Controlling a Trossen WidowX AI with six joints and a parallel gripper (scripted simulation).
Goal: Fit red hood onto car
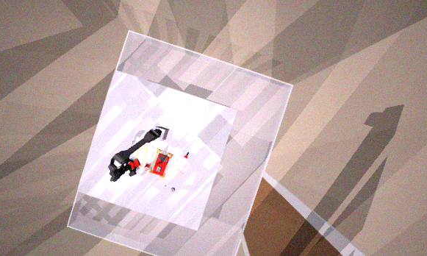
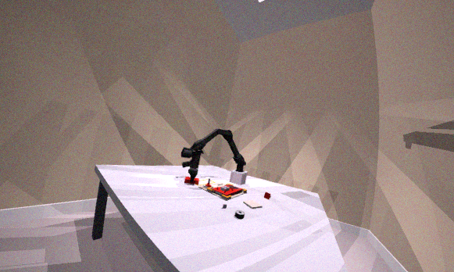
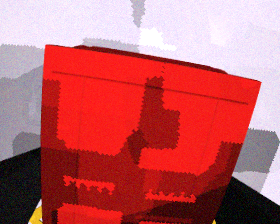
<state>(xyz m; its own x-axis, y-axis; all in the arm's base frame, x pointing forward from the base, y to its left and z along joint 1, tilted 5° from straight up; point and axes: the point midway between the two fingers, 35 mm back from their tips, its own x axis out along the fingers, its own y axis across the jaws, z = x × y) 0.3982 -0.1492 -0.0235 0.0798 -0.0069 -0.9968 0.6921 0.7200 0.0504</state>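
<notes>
Now: gripper tip 50 mm past the engine block, 260 mm to the right of it and 10 mm below it. Round my gripper tip: jig: 90 mm behind, 220 mm to the left; then grey bit: 100 mm ahead, 370 mm to the left; then red hood: 10 mm above.
</notes>
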